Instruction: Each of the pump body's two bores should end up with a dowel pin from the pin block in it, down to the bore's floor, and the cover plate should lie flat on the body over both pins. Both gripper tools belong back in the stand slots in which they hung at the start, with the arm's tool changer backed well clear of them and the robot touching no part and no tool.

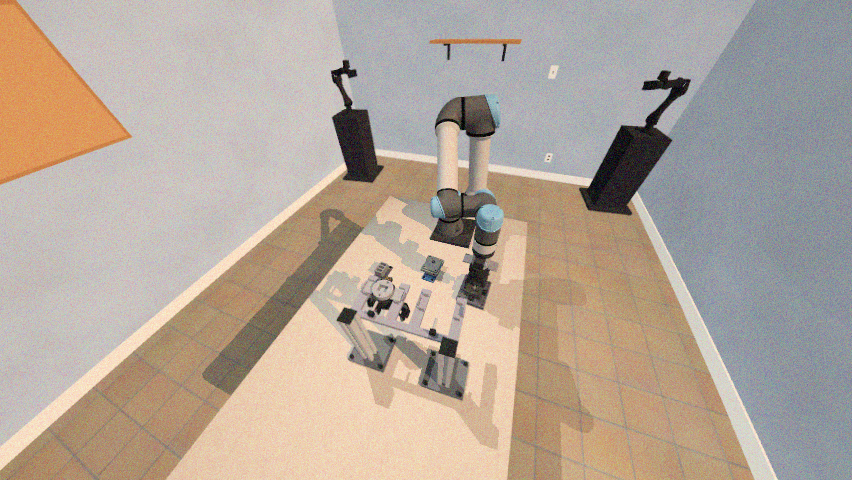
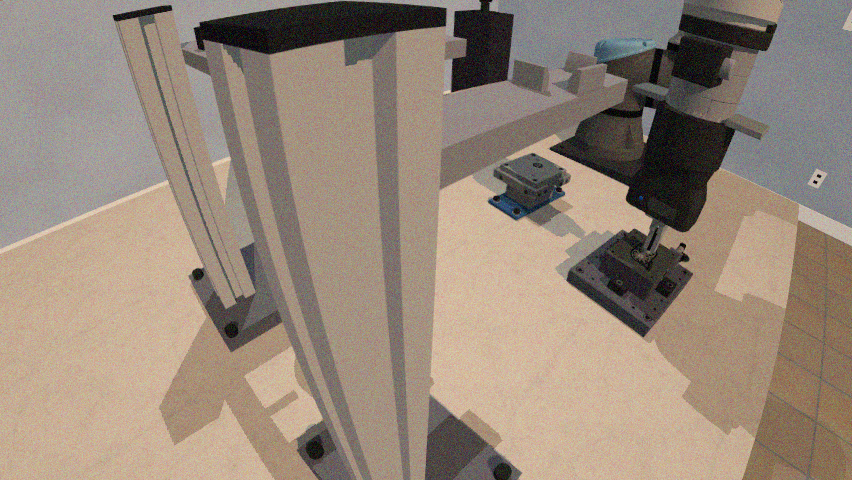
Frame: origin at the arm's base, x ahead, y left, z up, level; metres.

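Where they show: arm's base, origin of its link: [image 1: 450, 228] [image 2: 608, 146].
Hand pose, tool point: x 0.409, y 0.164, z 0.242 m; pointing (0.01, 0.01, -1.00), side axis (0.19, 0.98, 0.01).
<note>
Things, the pixels of their top centre, and the offset from my tool point. "spot": a spot on its surface instead.
- pump body, centre of its top: [image 2: 649, 240] [image 1: 475, 283] dx -0.027, dy +0.003, dz -0.186 m
- grey cover plate, centre of its top: [image 2: 534, 166] [image 1: 432, 263] dx -0.105, dy -0.200, dz -0.198 m
- grey pin block, centre of its top: [image 1: 381, 269] dx -0.042, dy -0.433, dz -0.225 m
- rail, a spot on its surface: [image 1: 402, 326] spot: dx +0.305, dy -0.196, dz +0.026 m
- gripper tool, centre of its top: [image 1: 383, 287] dx +0.207, dy -0.285, dz +0.044 m
The pump body [image 2: 646, 271] [image 1: 475, 289] is a dark block on a square base plate, with a round bore on its top. My gripper [image 2: 648, 249] is the slim tool with a black housing, upright over the body, its fingertips at that bore. Its fingers look close together; whether they hold a pin is too small to tell. The grey cover plate [image 2: 532, 166] [image 1: 432, 264] lies flat on a pedestal with a blue foot. The grey pin block [image 1: 382, 268] stands at the back left. Whether pins sit in the bores cannot be made out.
The tool stand has a rail [image 1: 402, 326] and two pale posts [image 2: 357, 238] on dark foot plates. The other gripper tool [image 1: 382, 292] hangs in its left slot. Stand arms [image 2: 506, 119] reach toward the robot base [image 1: 451, 232]. Two black pedestals [image 1: 357, 143] [image 1: 626, 166] stand farther back.
</note>
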